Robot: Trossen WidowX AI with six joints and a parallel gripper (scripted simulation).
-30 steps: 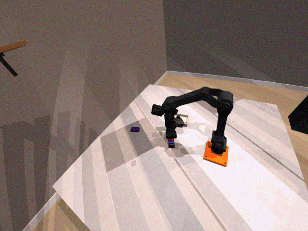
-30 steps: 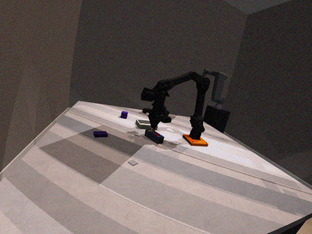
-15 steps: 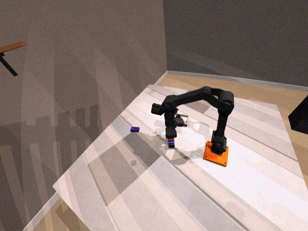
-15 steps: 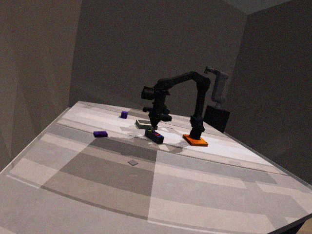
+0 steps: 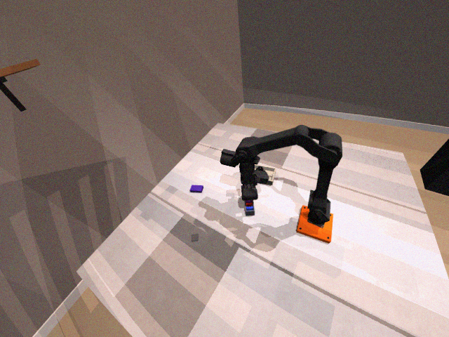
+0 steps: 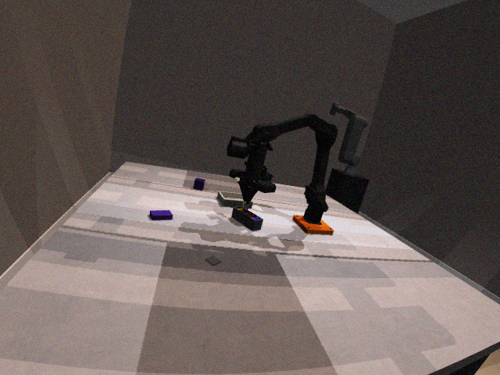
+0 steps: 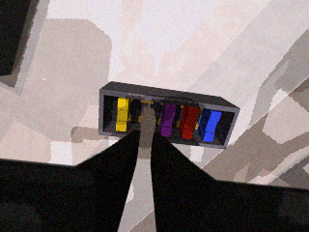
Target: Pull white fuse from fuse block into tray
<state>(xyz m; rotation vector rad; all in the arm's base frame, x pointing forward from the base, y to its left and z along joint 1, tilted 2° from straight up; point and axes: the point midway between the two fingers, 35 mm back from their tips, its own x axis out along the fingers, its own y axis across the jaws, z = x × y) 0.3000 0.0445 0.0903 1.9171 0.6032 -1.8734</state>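
My gripper tip is 1 cm short of the beige tray, 19 cm to the left of it and 7 cm above it. From my gripper tip the other things lie so: white fuse (1 cm below); pale tile (11 cm ahead, 28 cm to the left, 7 cm below); flat purple block (28 cm ahead, 7 cm to the left, 6 cm below).
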